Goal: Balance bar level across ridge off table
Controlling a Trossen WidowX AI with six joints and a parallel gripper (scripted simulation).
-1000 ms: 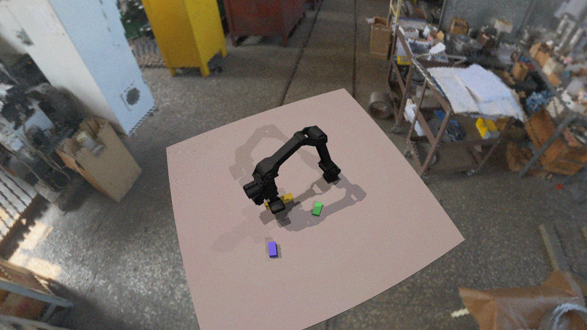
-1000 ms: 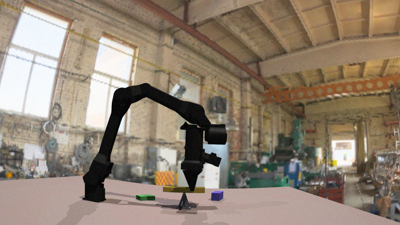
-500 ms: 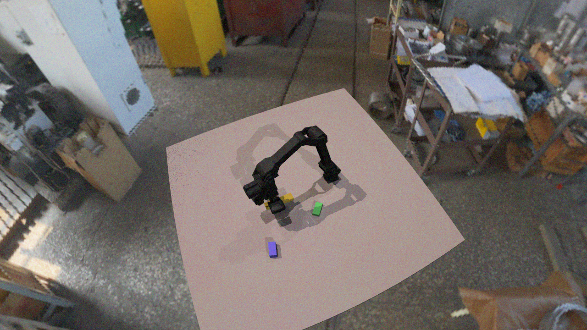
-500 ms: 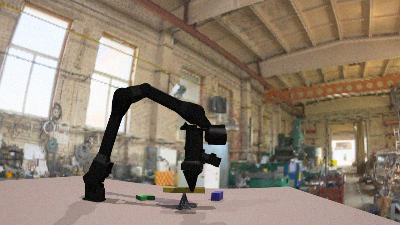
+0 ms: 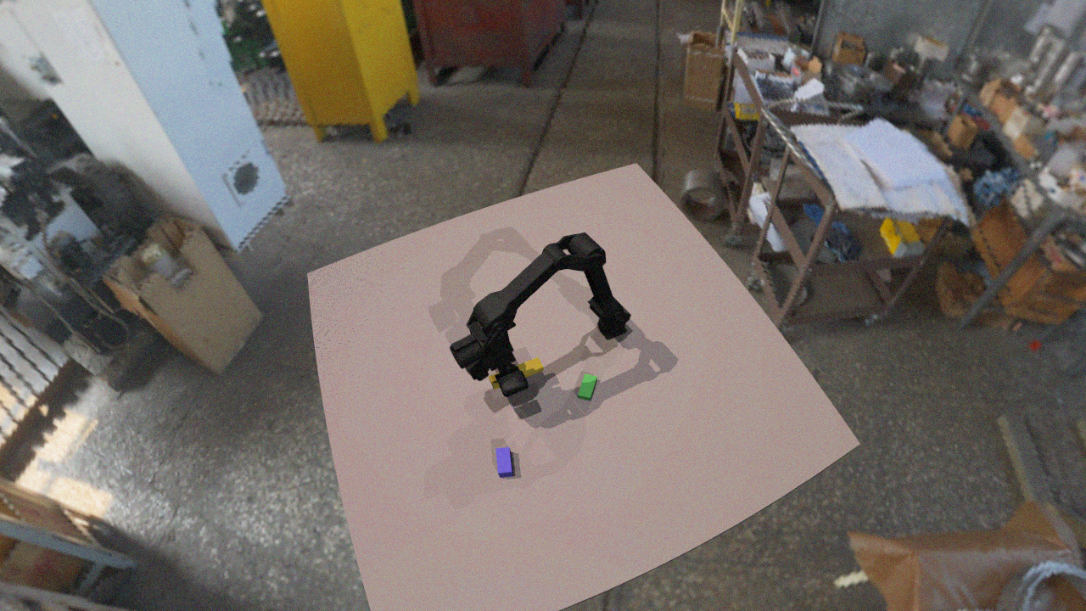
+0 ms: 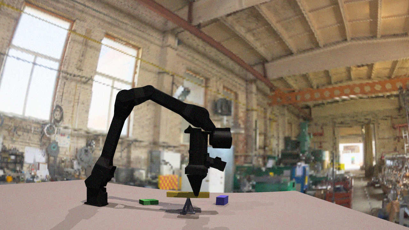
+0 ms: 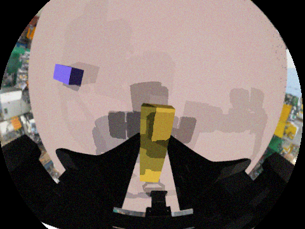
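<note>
Now: the yellow bar 30 mm behind my gripper tip. Round my gripper tip: green block: 190 mm behind, 80 mm to the left, 50 mm below; purple block: 200 mm to the left, 80 mm ahead, 40 mm below.
</note>
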